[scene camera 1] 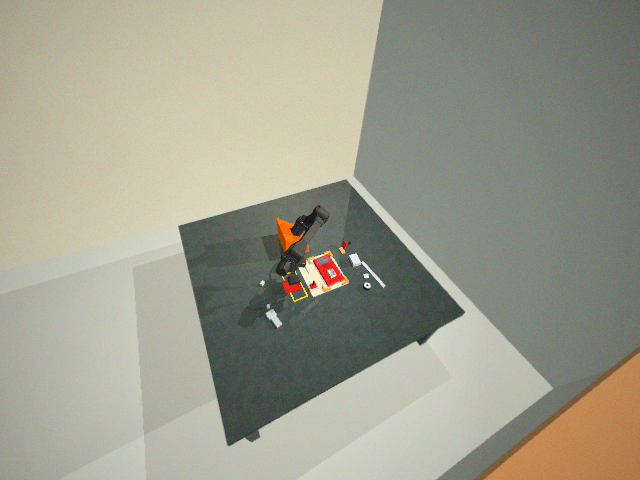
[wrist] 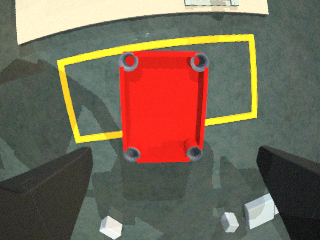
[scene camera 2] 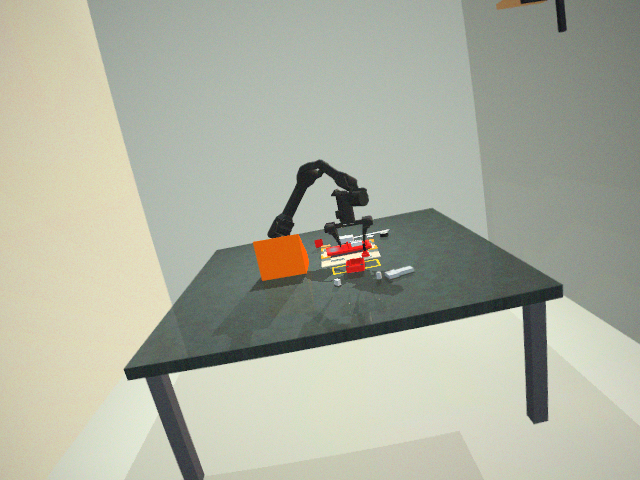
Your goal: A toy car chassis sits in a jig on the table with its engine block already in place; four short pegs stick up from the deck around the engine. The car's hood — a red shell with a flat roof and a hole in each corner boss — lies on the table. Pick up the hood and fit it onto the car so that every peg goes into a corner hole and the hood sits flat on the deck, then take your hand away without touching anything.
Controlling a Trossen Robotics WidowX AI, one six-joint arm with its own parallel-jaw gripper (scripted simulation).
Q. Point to a cream jig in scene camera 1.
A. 309, 272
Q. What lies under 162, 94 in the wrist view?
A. A red hood.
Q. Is the gripper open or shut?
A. Open.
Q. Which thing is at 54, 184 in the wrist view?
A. The gripper.
